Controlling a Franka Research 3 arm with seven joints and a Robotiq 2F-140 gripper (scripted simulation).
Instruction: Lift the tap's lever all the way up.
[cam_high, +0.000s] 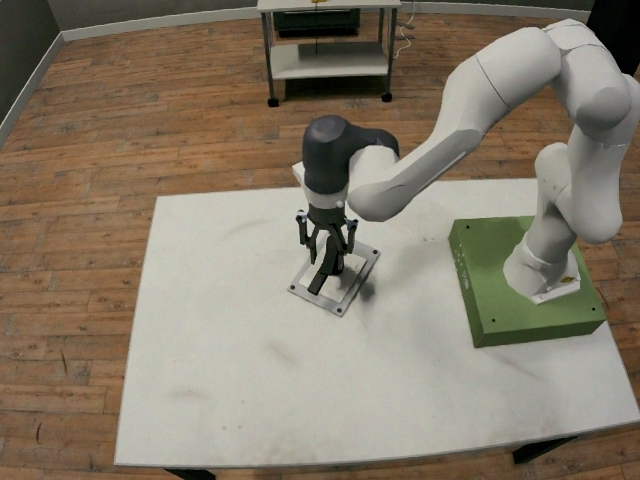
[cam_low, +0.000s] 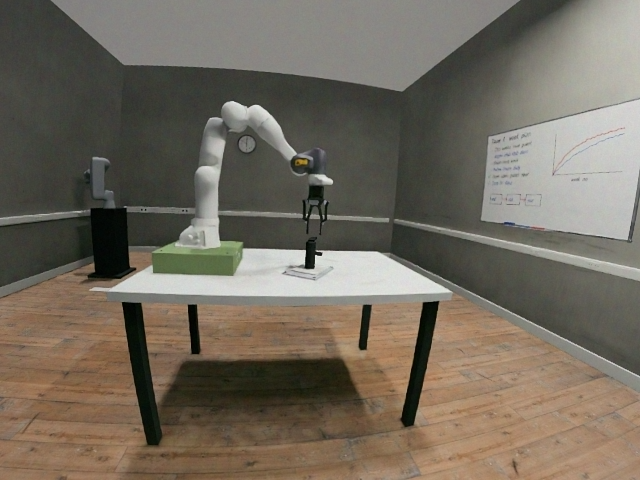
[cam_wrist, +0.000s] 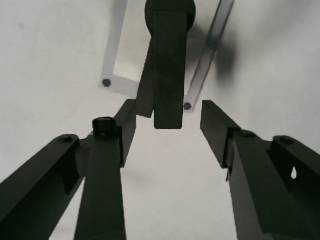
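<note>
The dark lever is 10 mm behind my hand, 30 mm to the right of it and 50 mm below it. From my hand the other things lie so: tap: 10 mm behind, 60 mm to the right, 90 mm below.
</note>
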